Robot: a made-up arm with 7 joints.
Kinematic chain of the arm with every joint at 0, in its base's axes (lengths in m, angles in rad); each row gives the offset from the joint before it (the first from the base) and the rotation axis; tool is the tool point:
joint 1: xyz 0 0 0.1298 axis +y
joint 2: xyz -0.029 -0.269 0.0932 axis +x
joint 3: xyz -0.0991 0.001 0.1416 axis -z
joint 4: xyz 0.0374 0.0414 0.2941 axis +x
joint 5: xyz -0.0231 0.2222 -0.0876 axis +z
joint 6: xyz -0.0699 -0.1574 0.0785 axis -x
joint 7: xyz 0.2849 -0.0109 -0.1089 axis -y
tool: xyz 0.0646 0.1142 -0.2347
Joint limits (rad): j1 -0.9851..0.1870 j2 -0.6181..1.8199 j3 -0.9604..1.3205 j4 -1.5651..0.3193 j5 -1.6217..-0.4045 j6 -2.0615..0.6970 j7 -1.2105..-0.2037
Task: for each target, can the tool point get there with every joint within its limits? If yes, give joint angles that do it. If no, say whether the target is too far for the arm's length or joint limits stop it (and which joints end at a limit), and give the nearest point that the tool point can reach.
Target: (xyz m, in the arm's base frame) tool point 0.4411 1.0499 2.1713
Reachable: no: too far | nearest point 0.0769 0.1762 0.8954 | short by 1.589 m
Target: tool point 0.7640 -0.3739 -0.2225
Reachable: no: joint limits stop it (at a limit: joint 1, joint 2, joint 3, joint 5, joint 6) | nearest point 0.3106 -0.5412 -0.1384 | short by 0.491 m
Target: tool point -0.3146 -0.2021 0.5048
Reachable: yes | joints -0.4994 0.6896 -0.2200 -1.1809 -0.7665 -1.8066 -1.1096
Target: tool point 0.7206 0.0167 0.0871
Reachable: no: joint limits stop it (at a limit: joint 1, joint 2, joint 5, joint 7) | nearest point 0.3578 0.0063 0.3357 | short by 0.440 m
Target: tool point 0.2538 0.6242 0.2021
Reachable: no: joint limits stop it (at a limit: joint 1, joint 2, joint 4, joint 5, joint 7) | nearest point 0.1327 0.3614 0.3568 | short by 0.328 m
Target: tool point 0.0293 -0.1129 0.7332
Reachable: yes | joints -0.3334 -0.0004 0.6060 -0.2095 -0.7604 -1.5603 -0.7598
